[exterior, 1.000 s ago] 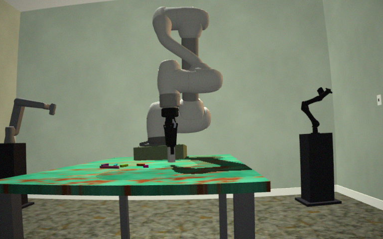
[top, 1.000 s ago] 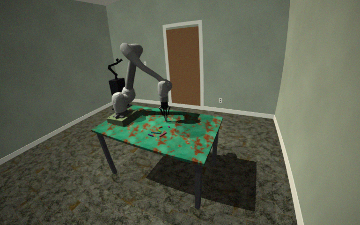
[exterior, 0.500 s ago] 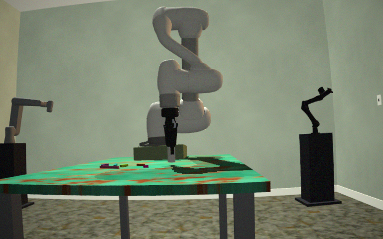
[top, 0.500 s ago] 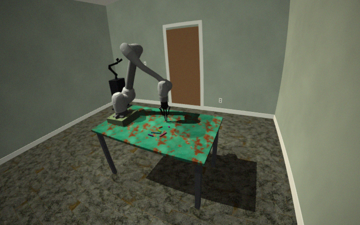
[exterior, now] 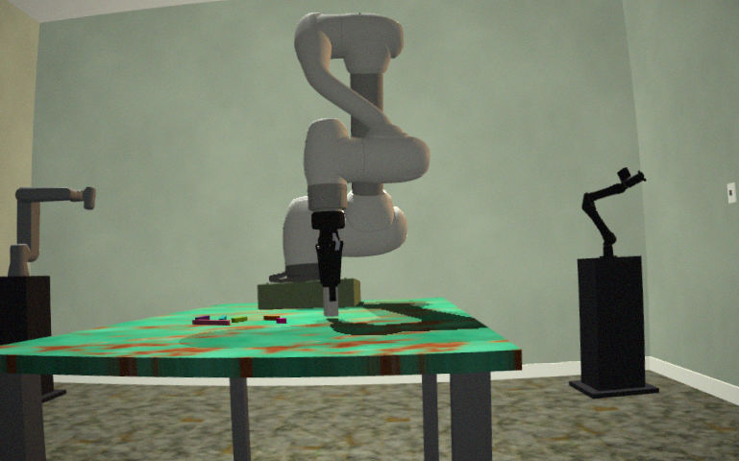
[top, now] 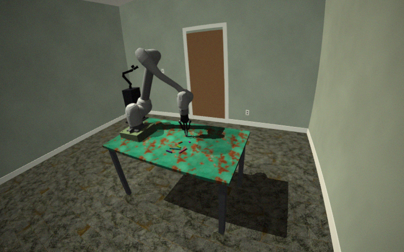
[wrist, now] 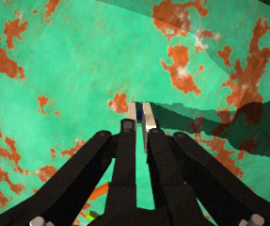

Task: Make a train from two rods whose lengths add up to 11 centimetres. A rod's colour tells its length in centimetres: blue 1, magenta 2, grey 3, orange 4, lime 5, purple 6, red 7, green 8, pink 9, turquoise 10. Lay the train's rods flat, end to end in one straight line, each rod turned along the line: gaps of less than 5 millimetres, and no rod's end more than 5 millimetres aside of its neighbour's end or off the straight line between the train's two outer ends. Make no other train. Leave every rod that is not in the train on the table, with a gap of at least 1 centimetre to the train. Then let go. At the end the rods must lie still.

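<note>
The small blue rod lies 30 mm below my hand. Also, from my hand: lime rod: 20 mm ahead, 200 mm to the right, 30 mm below; then orange rod: 140 mm to the right, 30 mm below; then magenta rod: 80 mm ahead, 100 mm to the right, 30 mm below.
</note>
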